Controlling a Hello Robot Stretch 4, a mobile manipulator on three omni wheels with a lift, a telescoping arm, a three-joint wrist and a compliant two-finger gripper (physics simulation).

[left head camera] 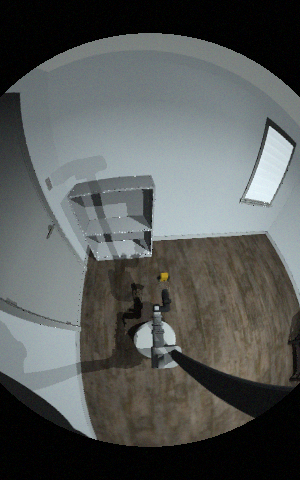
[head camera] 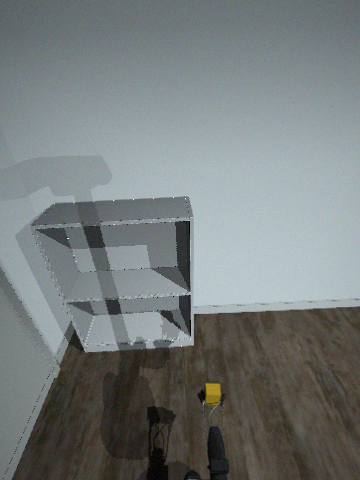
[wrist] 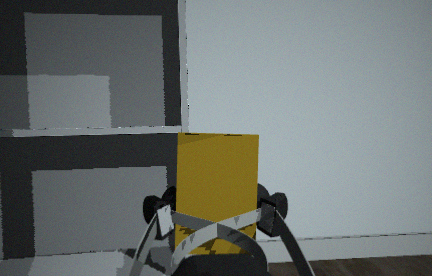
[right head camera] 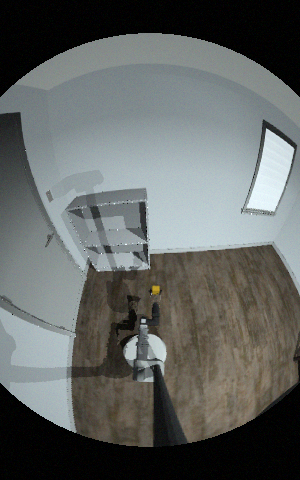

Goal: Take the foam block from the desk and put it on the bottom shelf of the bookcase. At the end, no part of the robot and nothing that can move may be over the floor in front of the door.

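Places are measured from the robot's base along level axes (x right, y down, z ahead), in centimetres.
Pixels of known places: gripper, between the fingertips: [wrist: 215, 201].
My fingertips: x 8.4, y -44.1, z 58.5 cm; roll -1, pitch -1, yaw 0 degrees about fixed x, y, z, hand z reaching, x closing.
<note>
For each thing: its top centre in the pictures, then the offset to it from my fingertips. "spot": a spot on its surface instead.
- yellow foam block, centre of its top: [wrist: 214, 131] [head camera: 212, 389] [right head camera: 155, 287] [left head camera: 163, 274] dz -2.5, dx +0.1, dy -6.4 cm
- grey bookcase, a spot on its surface: [wrist: 184, 65] [left head camera: 152, 217] spot: dz +51.1, dx -7.8, dy -24.5 cm
- door, a spot on its surface: [left head camera: 30, 225] spot: dz +3.1, dx -99.0, dy -63.7 cm
The yellow foam block [head camera: 213, 393] [left head camera: 164, 276] [right head camera: 156, 289] [wrist: 217, 175] is upright between the two fingertips. My gripper [head camera: 212, 397] [right head camera: 155, 291] [wrist: 215, 201] is shut on it and holds it in the air, in front of the bookcase and to the right of its right side panel. The grey bookcase [head camera: 192, 260] [left head camera: 153, 215] [right head camera: 148, 230] [wrist: 184, 65] stands against the wall. Its bottom shelf [head camera: 130, 327] [left head camera: 120, 248] [right head camera: 116, 261] shows bare, with shadows across it. In the wrist view the block overlaps the bookcase's right edge. The desk cannot be made out for certain.
The door [left head camera: 30, 225] [right head camera: 25, 240] is in the left wall, left of the bookcase and the round robot base [left head camera: 142, 340] [right head camera: 131, 352]. A window [left head camera: 270, 165] [right head camera: 270, 172] is at the right. Part of dark furniture [left head camera: 295, 342] shows at the right edge.
</note>
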